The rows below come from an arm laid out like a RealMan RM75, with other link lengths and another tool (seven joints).
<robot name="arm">
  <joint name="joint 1" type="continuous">
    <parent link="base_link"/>
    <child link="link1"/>
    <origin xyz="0 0 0.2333" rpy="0 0 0"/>
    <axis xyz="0 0 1"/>
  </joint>
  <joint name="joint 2" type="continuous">
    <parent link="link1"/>
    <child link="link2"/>
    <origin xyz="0 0 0" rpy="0 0 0"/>
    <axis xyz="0 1 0"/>
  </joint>
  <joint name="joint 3" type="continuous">
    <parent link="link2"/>
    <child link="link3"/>
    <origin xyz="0 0 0.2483" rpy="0 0 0"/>
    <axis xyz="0 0 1"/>
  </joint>
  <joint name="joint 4" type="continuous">
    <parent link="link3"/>
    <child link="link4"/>
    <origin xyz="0 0 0" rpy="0 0 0"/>
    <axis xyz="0 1 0"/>
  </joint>
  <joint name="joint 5" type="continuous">
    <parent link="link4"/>
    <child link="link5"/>
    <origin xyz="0 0 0.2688" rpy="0 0 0"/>
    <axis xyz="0 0 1"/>
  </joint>
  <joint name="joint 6" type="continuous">
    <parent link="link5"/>
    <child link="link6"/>
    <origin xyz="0 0 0" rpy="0 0 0"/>
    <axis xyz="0 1 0"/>
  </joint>
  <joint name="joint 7" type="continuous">
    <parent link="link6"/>
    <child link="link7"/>
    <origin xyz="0 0 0.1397" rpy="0 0 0"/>
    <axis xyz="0 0 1"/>
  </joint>
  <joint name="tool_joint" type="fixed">
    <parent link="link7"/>
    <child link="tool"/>
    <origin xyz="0.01 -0.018 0.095" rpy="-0.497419 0 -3.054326"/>
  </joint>
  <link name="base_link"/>
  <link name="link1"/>
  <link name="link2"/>
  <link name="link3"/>
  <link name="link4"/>
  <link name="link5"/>
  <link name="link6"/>
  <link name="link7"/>
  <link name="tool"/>
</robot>
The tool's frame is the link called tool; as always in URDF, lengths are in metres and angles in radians. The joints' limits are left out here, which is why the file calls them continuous.
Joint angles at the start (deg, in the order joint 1, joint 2, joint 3, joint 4, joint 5, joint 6, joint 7): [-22.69 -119.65 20.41 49.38 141.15 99.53 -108.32]
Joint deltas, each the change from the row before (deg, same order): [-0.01 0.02 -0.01 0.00 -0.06 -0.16 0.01]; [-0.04 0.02 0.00 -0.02 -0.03 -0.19 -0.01]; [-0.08 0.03 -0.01 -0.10 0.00 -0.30 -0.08]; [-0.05 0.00 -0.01 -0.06 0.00 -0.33 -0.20]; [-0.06 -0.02 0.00 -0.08 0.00 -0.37 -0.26]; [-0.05 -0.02 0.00 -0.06 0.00 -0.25 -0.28]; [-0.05 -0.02 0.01 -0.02 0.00 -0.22 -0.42]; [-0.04 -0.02 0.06 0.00 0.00 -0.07 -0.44]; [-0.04 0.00 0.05 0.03 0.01 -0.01 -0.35]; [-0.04 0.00 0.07 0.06 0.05 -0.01 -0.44]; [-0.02 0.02 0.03 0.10 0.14 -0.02 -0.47]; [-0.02 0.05 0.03 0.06 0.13 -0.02 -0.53]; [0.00 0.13 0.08 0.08 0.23 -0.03 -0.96]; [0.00 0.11 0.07 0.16 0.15 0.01 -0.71]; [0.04 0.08 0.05 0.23 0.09 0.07 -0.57]
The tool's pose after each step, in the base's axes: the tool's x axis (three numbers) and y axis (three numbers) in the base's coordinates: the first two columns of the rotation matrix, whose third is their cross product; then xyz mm. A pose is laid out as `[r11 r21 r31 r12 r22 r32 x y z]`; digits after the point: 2 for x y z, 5 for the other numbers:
[-0.48070 -0.80050 -0.35795 -0.82169 0.26868 0.50262 -382.64 340.47 -24.10]
[-0.48096 -0.79984 -0.35908 -0.82089 0.26697 0.50484 -382.98 341.30 -23.81]
[-0.47988 -0.79993 -0.36032 -0.82046 0.26372 0.50724 -383.53 342.43 -23.74]
[-0.47674 -0.80108 -0.36192 -0.82082 0.25832 0.50944 -384.27 343.45 -23.71]
[-0.47258 -0.80275 -0.36368 -0.82164 0.25210 0.51122 -384.99 344.54 -23.94]
[-0.46821 -0.80469 -0.36503 -0.82300 0.24676 0.51165 -385.42 345.29 -24.19]
[-0.46216 -0.80758 -0.36637 -0.82507 0.24014 0.51146 -385.80 346.03 -24.31]
[-0.45635 -0.81084 -0.36645 -0.82755 0.23542 0.50965 -385.73 346.34 -24.61]
[-0.45225 -0.81327 -0.36614 -0.82923 0.23226 0.50836 -385.58 346.59 -24.63]
[-0.44720 -0.81654 -0.36508 -0.83101 0.22833 0.50724 -385.56 346.78 -24.62]
[-0.44147 -0.82043 -0.36332 -0.83232 0.22317 0.50739 -386.10 346.75 -24.25]
[-0.43456 -0.82482 -0.36170 -0.83411 0.21709 0.50708 -386.74 346.69 -23.81]
[-0.42163 -0.83293 -0.35841 -0.83719 0.20574 0.50673 -388.18 346.33 -22.88]
[-0.41313 -0.83812 -0.35618 -0.83862 0.19766 0.50760 -389.18 346.29 -21.59]
[-0.40658 -0.84187 -0.35488 -0.83954 0.19106 0.50860 -389.97 346.11 -20.12]

